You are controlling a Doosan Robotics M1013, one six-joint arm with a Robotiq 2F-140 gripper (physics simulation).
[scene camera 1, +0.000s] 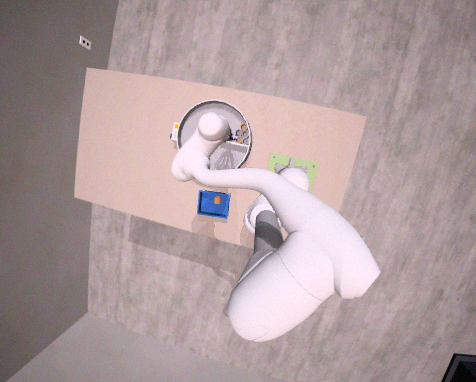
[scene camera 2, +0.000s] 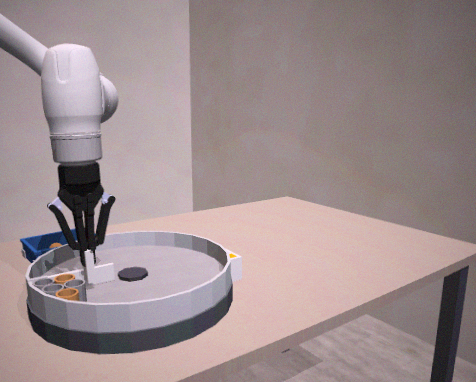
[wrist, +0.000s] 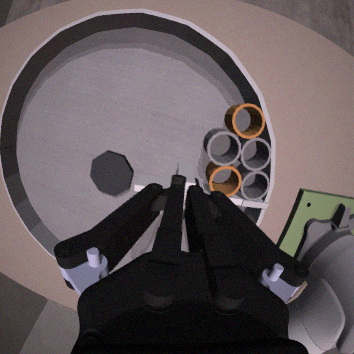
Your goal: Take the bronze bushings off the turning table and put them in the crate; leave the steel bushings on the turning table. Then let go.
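Places are measured from the arm's base along level axes (x back, y right, z up), in millimetres.
Where they show: gripper, fingertip midpoint: (scene camera 2: 90,280) (wrist: 182,171); arm's base at its link origin: (wrist: 320,247).
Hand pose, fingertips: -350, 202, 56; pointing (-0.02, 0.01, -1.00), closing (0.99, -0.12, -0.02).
Note:
Things, the pixels of their top centre, and the offset from my fingertips, as dx, dy, dz. "spot": a spot on its surface instead.
- turning table at its top centre: (wrist: 109,174) (scene camera 2: 132,272) (scene camera 1: 213,139) -99, -10, -12
- blue crate at its top centre: (scene camera 2: 61,238) (scene camera 1: 212,204) -77, -388, -23
- dark hub at its top centre: (wrist: 109,174) (scene camera 2: 132,272) -99, -10, -12
- white box with a yellow mark, surface spot: (scene camera 2: 236,266) spot: -329, +70, -37
On the turning table (scene camera 1: 192,117) (scene camera 2: 175,260) (wrist: 100,90), one bronze bushing (scene camera 2: 67,295) (wrist: 248,136) stands by the outer wall. Another bronze bushing (scene camera 2: 64,279) (wrist: 212,171) stands next to the white divider (scene camera 2: 104,274) (wrist: 255,203). Three steel bushings, one of them (wrist: 207,145) nearest the middle, stand upright among them. My gripper (scene camera 1: 234,136) (scene camera 2: 91,272) (wrist: 182,171) is shut and empty, its fingertips low inside the wall beside the divider, left of the bushings in the wrist view. A bronze bushing (scene camera 1: 217,200) (scene camera 2: 56,245) lies in the blue crate (scene camera 1: 213,216) (scene camera 2: 30,247).
A dark hub (scene camera 2: 133,274) (wrist: 111,173) sits at the turning table's middle. A white box with a yellow mark (scene camera 1: 175,131) (scene camera 2: 236,266) is at its outer side. The arm's base stands on a green plate (scene camera 1: 312,175) (wrist: 295,220). The turning table's raised wall surrounds the fingers.

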